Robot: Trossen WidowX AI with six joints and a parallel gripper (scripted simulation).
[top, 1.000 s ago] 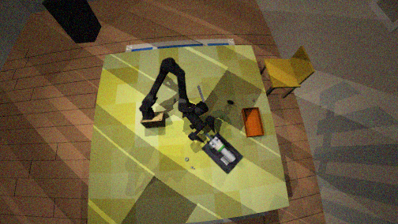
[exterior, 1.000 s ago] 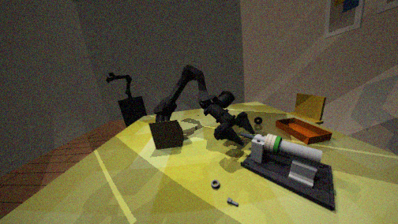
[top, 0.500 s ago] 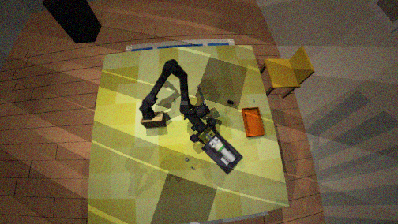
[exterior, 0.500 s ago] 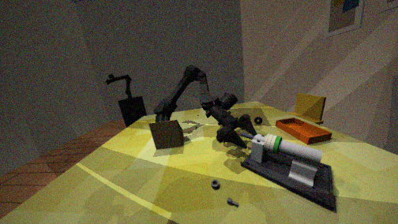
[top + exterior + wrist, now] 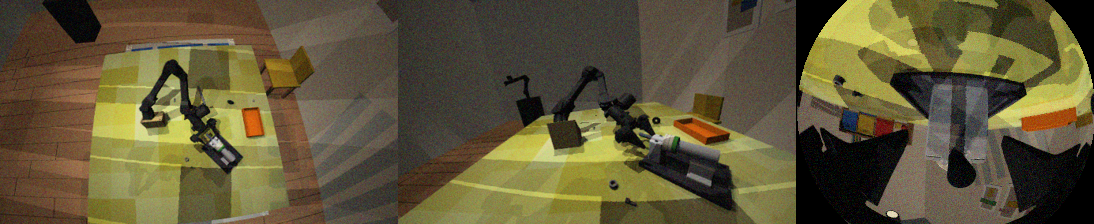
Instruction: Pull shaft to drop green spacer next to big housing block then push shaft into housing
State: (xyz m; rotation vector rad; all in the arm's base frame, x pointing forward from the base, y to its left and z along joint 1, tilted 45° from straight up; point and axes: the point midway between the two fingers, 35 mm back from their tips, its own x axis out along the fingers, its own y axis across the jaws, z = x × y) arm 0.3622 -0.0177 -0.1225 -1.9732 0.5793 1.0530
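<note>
Right now my gripper tip is 6 cm short of the green spacer, 5 cm to the left of it and 2 cm below it. Round my gripper tip: orange tray: 30 cm ahead, 13 cm to the left, 5 cm below; black ring: 14 cm ahead, 27 cm to the left, 4 cm below.
</note>
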